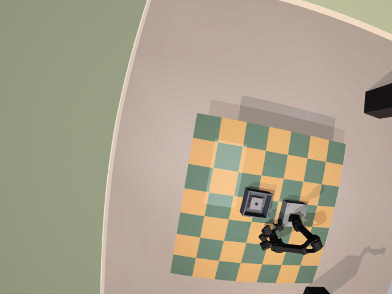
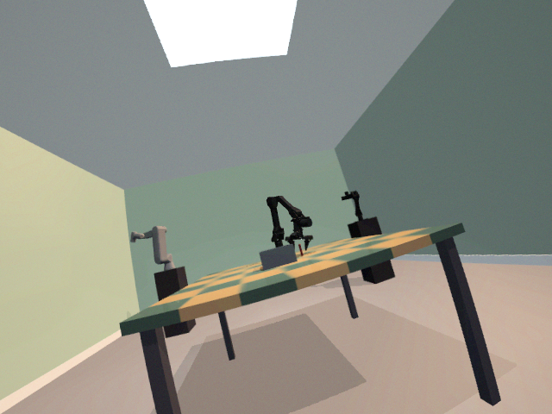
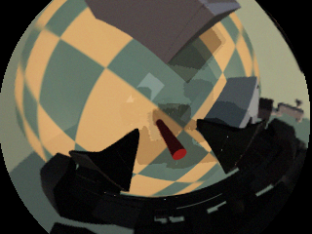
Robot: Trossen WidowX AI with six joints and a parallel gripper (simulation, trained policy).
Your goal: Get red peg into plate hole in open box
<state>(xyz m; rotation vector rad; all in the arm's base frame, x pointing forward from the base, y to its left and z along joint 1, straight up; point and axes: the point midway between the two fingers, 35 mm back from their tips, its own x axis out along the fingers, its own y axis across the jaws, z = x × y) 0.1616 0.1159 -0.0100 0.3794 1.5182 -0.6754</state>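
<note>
My gripper tip is 10 mm to the right of the red peg. Also, from my gripper tip: box 170 mm to the right, 160 mm ahead, 10 mm below; grey plate 170 mm to the right, 160 mm ahead, 10 mm above.
</note>
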